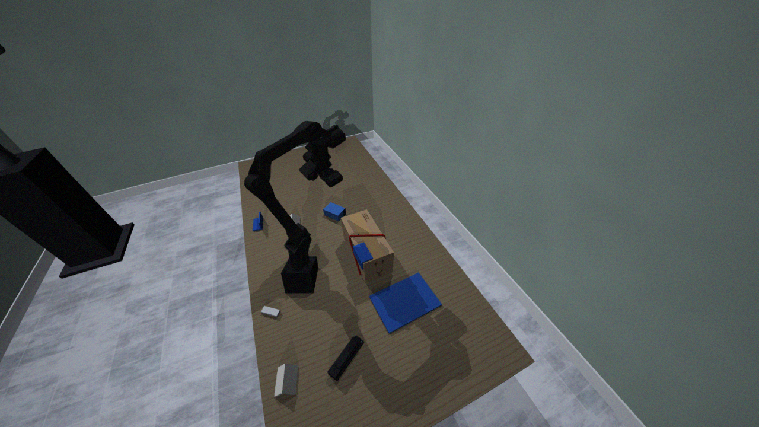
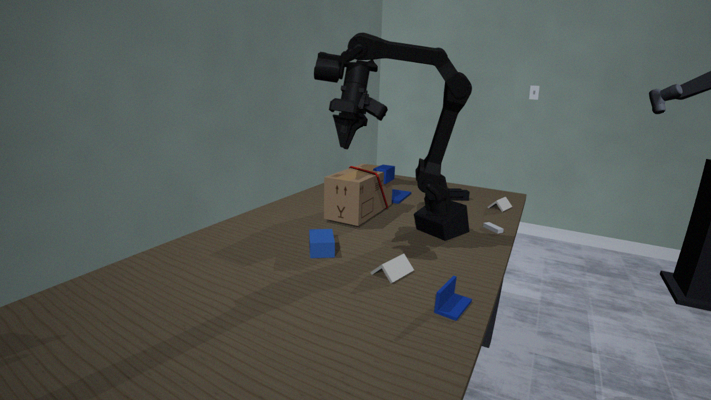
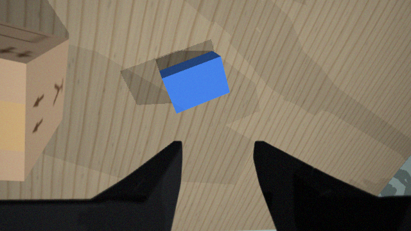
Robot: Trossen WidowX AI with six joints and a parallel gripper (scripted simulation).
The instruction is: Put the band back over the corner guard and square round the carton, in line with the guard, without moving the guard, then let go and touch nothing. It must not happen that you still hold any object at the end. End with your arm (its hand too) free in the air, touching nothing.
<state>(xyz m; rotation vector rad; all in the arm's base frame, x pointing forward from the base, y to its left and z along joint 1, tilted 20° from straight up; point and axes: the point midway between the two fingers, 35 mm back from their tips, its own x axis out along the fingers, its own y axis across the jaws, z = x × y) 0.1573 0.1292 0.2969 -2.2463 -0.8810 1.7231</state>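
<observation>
My hand is 80 mm short of the cardboard carton, 230 mm to the left of it and 210 mm above it. Round my hand: blue block 30 mm ahead, 60 mm to the left, 270 mm below; then flat blue mat 130 mm ahead, 480 mm to the right, 280 mm below.
</observation>
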